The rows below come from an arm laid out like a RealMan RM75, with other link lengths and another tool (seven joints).
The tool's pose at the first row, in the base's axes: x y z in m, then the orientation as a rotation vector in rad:
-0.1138 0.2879 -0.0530 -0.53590 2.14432 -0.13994
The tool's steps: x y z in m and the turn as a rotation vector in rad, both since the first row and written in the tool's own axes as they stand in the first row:
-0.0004 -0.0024 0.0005 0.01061 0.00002 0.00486
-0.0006 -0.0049 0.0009 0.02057 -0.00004 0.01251
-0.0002 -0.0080 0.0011 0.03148 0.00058 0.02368
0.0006 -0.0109 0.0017 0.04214 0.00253 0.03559
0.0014 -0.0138 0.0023 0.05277 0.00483 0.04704
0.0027 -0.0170 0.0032 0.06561 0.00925 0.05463
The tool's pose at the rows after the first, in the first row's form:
-0.1124 0.2860 -0.0523 -0.52451 2.14363 -0.14854
-0.1112 0.2838 -0.0517 -0.51048 2.14358 -0.15487
-0.1102 0.2809 -0.0512 -0.49212 2.14475 -0.16044
-0.1092 0.2780 -0.0513 -0.47313 2.14733 -0.16573
-0.1082 0.2751 -0.0514 -0.45465 2.15003 -0.17133
-0.1071 0.2718 -0.0520 -0.43907 2.15340 -0.18204

